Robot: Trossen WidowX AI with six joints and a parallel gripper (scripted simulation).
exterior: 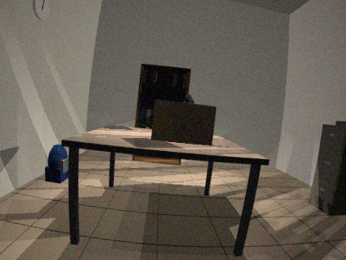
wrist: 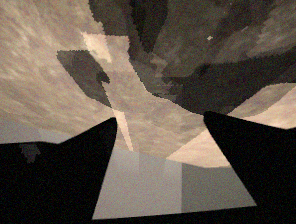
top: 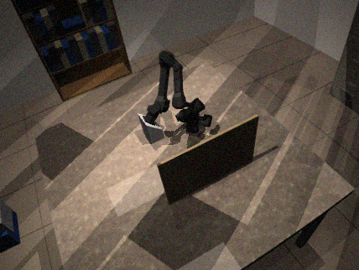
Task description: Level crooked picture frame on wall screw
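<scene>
My gripper tip is 340 mm short of the picture frame, 130 mm to the left of it and 130 mm below it. From my gripper tip the other things lie so: wall panel: 350 mm ahead, 110 mm to the right, 120 mm above.
</scene>
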